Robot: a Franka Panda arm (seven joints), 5 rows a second.
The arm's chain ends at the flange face. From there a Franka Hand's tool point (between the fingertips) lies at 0.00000 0.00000 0.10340 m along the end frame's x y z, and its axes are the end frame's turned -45 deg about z.
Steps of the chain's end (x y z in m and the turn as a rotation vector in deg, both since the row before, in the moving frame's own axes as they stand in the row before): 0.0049, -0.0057, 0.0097, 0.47, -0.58, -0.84; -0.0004, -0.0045, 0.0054, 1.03, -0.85, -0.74; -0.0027, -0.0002, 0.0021, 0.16, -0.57, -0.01; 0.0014, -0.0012, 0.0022, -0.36, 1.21, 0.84; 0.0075, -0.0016, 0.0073, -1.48, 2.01, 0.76
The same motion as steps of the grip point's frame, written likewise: 0.0073, -0.0019, 0.0097, 0.74, -0.08, -0.84; 0.0031, -0.0059, 0.0054, 1.33, 0.13, -0.74; -0.0023, -0.0030, 0.0021, 0.52, -0.29, -0.01; 0.0029, 0.0022, 0.0022, -1.11, 0.60, 0.84; 0.0071, 0.0086, 0.0072, -2.47, 0.37, 0.76
